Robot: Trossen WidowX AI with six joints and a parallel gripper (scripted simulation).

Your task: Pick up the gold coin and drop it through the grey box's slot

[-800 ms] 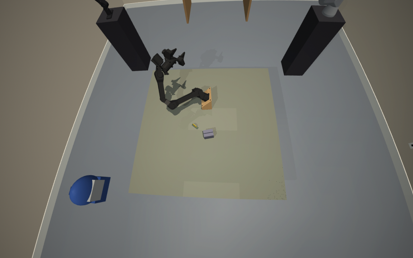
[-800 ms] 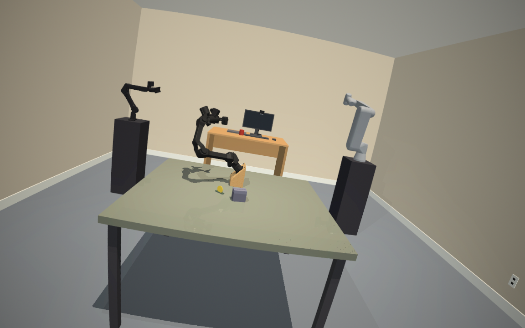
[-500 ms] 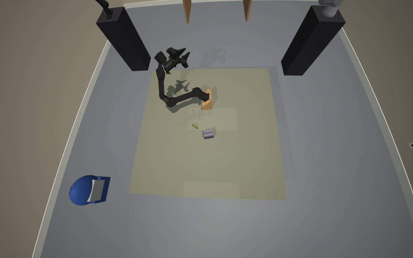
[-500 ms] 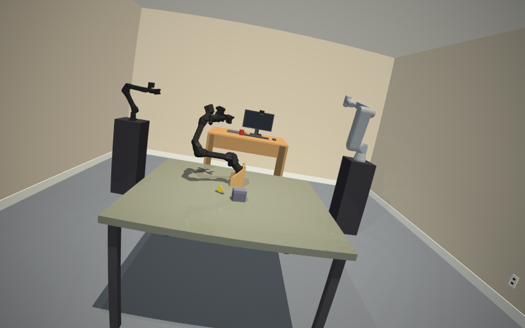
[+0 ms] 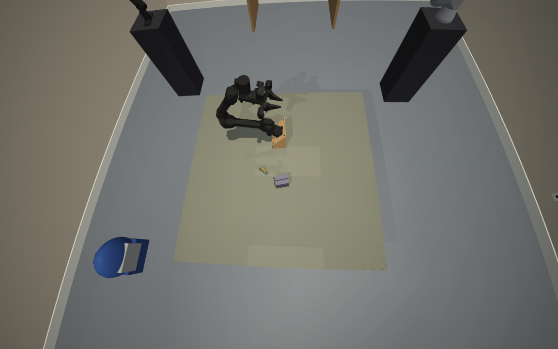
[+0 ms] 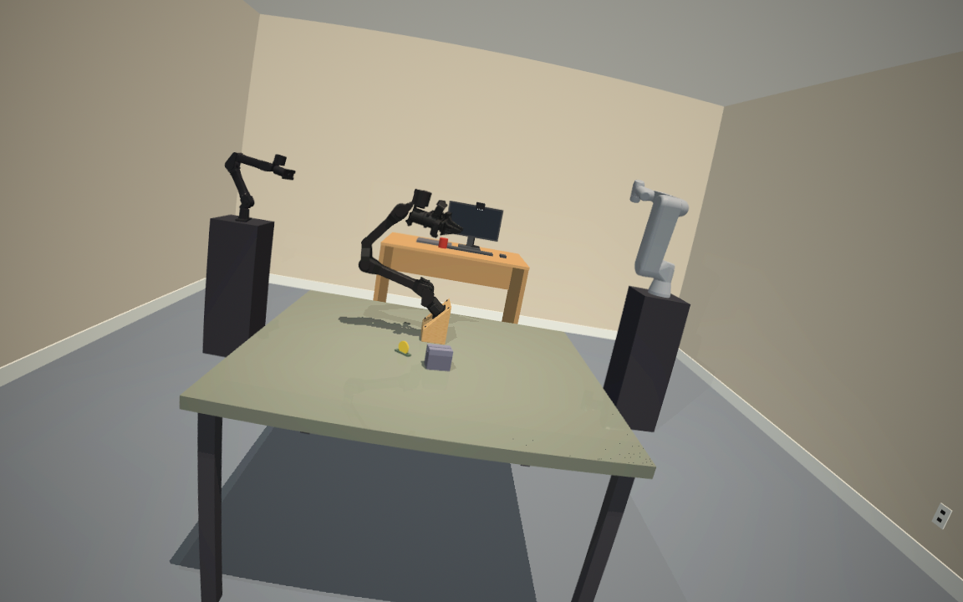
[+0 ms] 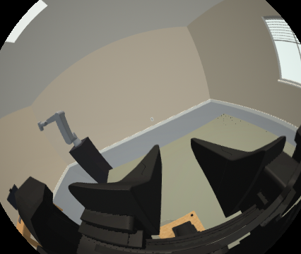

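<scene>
Right now the thin gold coin is 18 cm ahead of my gripper tip, 15 cm to the right of it and 44 cm below it.
</scene>
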